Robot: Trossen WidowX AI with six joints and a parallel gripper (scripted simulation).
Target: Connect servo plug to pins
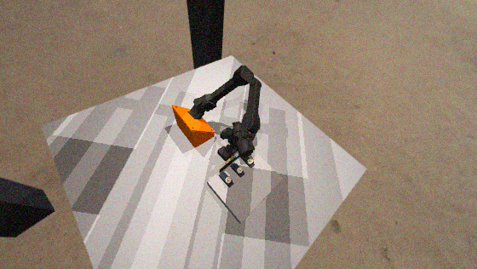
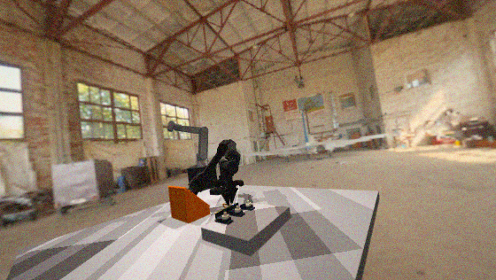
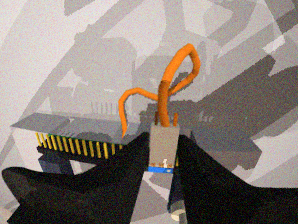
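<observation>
Now: the pin row 50 mm to the right of my gripper tip, 20 mm ahead of it and 10 mm below it. From my gripper tip the other things lie so: grey printed holder (180 mm ahead, 60 mm to the right, 50 mm below).
</observation>
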